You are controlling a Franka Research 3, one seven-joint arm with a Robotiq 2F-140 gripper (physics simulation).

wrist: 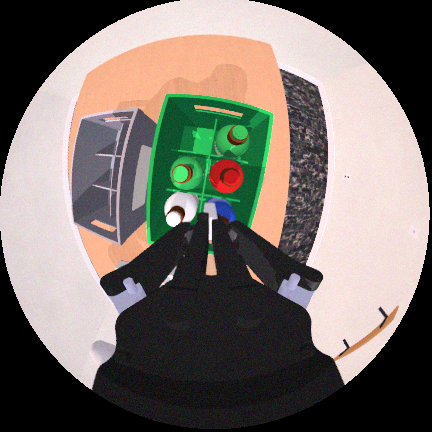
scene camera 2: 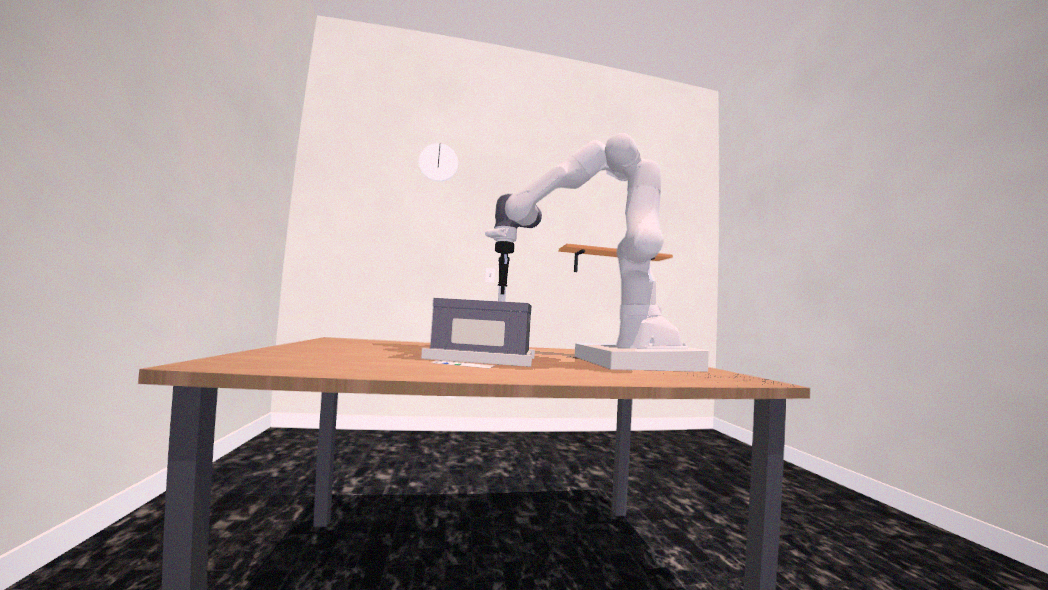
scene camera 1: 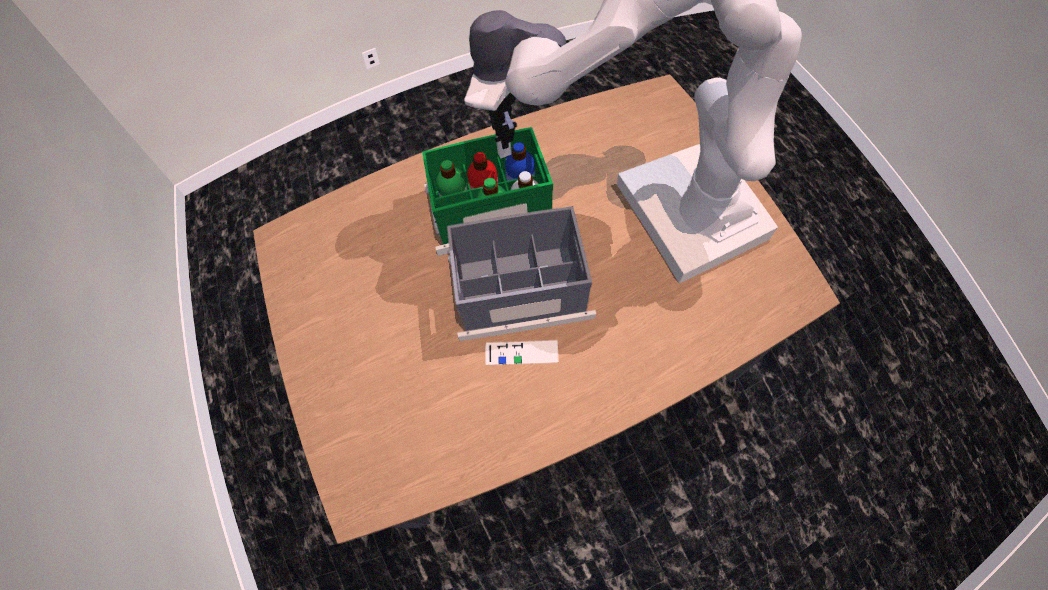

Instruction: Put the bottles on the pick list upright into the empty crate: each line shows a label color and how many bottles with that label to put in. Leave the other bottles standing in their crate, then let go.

Labels:
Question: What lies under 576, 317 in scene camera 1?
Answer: A white rail.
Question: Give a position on a green bottle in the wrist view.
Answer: At 186, 172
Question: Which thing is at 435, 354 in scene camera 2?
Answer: A white rail.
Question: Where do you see a green bottle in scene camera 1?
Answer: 450, 180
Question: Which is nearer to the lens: the white bottle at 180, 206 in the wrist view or the red bottle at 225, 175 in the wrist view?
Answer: The red bottle.

